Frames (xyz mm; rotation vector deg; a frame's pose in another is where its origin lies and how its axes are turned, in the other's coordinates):
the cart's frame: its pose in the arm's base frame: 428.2 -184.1 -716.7 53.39 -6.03 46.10
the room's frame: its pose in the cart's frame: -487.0 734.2 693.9 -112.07 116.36 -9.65
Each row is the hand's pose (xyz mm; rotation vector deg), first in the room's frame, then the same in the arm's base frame.
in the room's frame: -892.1 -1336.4 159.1 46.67 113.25 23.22
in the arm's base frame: 270.6 18.1 1341.8 -59.91 125.90 -82.87
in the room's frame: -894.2 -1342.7 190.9 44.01 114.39 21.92
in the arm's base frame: 271.0 49.9 1335.2 -62.95 125.60 -84.21
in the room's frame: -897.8 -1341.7 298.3 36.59 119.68 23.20
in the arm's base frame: 256.7 149.8 1298.2 -68.15 129.78 -88.42
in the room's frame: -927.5 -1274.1 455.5 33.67 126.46 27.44
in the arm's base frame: 168.8 281.8 1227.4 -66.00 136.03 -94.26
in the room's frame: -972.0 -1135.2 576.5 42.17 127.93 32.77
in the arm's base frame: 19.4 362.3 1142.9 -53.34 138.99 -95.05
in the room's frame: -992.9 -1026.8 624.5 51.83 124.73 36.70
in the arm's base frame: -83.8 378.9 1083.3 -42.48 138.92 -91.30
